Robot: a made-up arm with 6 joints.
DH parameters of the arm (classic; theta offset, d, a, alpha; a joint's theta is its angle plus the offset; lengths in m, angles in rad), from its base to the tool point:
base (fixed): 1.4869 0 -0.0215 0
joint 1: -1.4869 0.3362 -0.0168 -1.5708
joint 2: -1.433 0 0.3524 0
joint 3: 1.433 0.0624 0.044 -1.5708
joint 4: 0 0.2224 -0.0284 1.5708
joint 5: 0 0.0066 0.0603 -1.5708
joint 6: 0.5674 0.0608 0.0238 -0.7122
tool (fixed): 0.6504 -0.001 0 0
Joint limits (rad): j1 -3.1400..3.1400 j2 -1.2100..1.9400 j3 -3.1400..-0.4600 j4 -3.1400..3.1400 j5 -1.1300..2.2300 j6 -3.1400..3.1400
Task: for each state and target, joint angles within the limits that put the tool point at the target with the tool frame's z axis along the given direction. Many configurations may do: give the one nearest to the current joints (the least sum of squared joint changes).
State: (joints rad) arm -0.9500 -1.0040 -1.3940 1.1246 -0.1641 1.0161
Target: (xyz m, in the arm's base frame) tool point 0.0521 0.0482 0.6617 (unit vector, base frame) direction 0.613 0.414 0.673
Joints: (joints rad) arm -0.7648 -1.0355 -0.7665 1.9376 0.5965 1.5131
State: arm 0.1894 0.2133 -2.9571 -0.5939 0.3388 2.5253
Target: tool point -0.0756 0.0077 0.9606 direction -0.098 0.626 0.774
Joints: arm 0.8002 -0.0057 -3.1400 -0.6086 -0.1689 2.3347
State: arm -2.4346 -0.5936 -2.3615 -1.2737 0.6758 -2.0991
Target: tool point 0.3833 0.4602 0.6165 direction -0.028 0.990 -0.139
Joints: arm -2.2551 -1.2100 -3.0789 -1.5333 1.3405 -1.3603
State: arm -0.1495 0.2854 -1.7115 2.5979 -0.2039 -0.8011
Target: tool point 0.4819 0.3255 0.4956 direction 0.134 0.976 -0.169
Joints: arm 0.5373 0.8388 -2.1706 2.5590 0.5574 -0.5534
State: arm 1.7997 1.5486 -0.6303 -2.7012 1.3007 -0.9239
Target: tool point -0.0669 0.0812 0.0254 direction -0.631 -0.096 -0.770
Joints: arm 1.7110 1.5944 -0.5940 -3.1400 1.1687 -0.7773
